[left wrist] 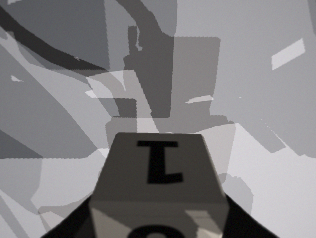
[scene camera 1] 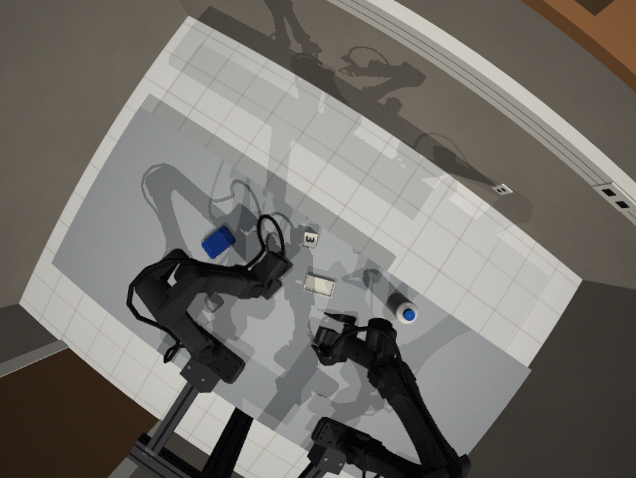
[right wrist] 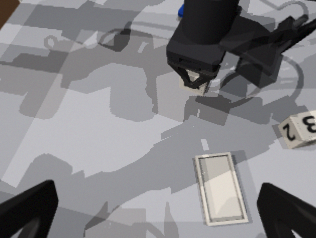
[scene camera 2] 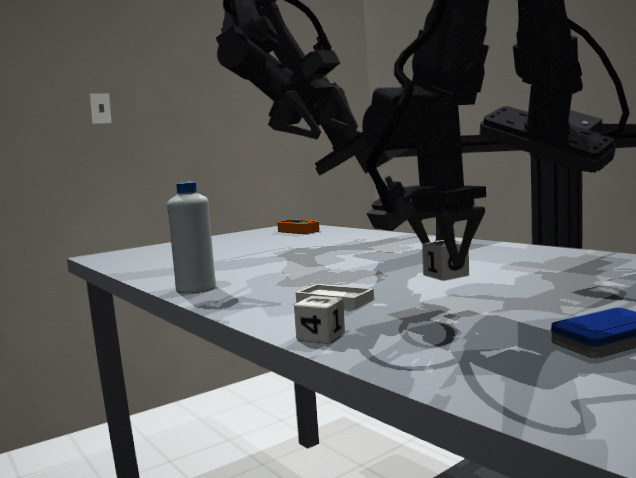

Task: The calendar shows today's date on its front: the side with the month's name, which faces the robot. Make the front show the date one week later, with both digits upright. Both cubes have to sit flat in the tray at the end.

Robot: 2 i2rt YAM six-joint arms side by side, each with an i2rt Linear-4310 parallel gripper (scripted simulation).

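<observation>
A calendar tray (scene camera 2: pixel 353 297) is visible, likewise the tray (right wrist: pixel 222 202); in the left wrist view the tray is out of frame. My left gripper (scene camera 2: pixel 446 263) is visible, also as the left gripper (left wrist: pixel 158 191) and the left gripper (right wrist: pixel 195 76). My right gripper (scene camera 2: pixel 338 132) is visible as well, again as the right gripper (right wrist: pixel 158 191).
</observation>
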